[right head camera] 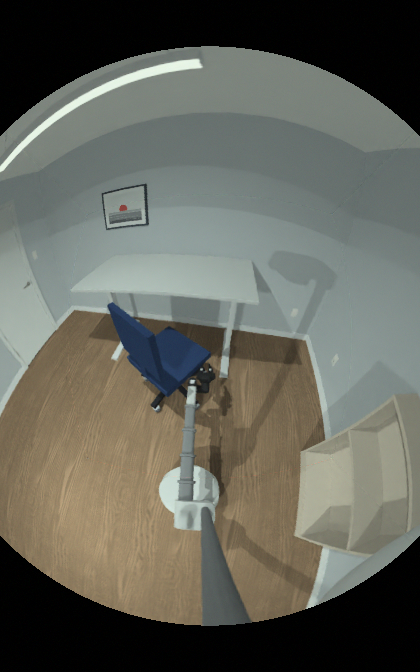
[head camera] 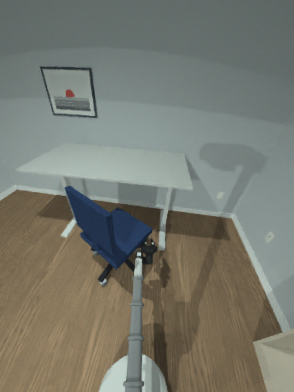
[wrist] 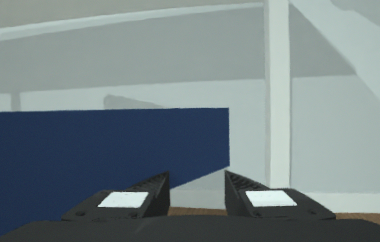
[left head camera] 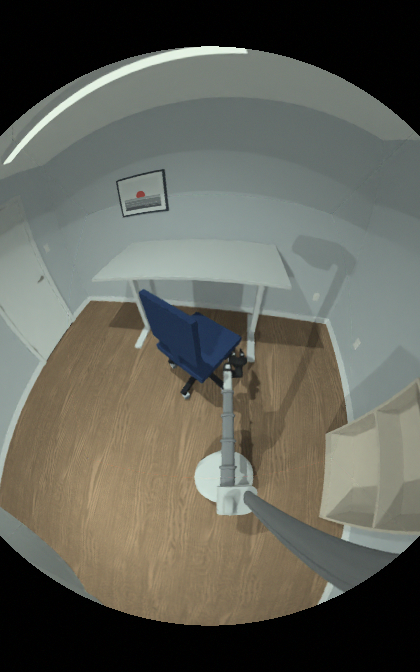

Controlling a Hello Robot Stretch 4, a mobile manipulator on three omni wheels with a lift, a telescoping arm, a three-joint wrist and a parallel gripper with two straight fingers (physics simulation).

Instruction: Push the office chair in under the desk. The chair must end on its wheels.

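Note:
The office chair (head camera: 127, 227) (left head camera: 215, 340) (right head camera: 180, 350) (wrist: 110, 145) has a blue seat and backrest. It stands upright, turned at an angle, with its backrest toward the front left. One caster (head camera: 103, 282) shows on the floor. The white desk (head camera: 125, 165) (left head camera: 200, 260) (right head camera: 175, 275) is behind it. The backrest's upper left corner overlaps the desk's front edge in the head view. My gripper (head camera: 149, 243) (left head camera: 237, 354) (right head camera: 206, 371) (wrist: 197, 187) is open and empty, at the seat's right front corner. In the wrist view the seat is ahead and left; contact is unclear.
The desk's right leg (head camera: 166, 215) (left head camera: 256, 315) (right head camera: 230, 335) (wrist: 278, 100) stands just beyond the gripper, slightly right. Its left foot (head camera: 68, 228) is left of the chair. A beige shelf unit (left head camera: 376, 450) (right head camera: 353, 480) stands at the right. Walls are behind and right of the desk.

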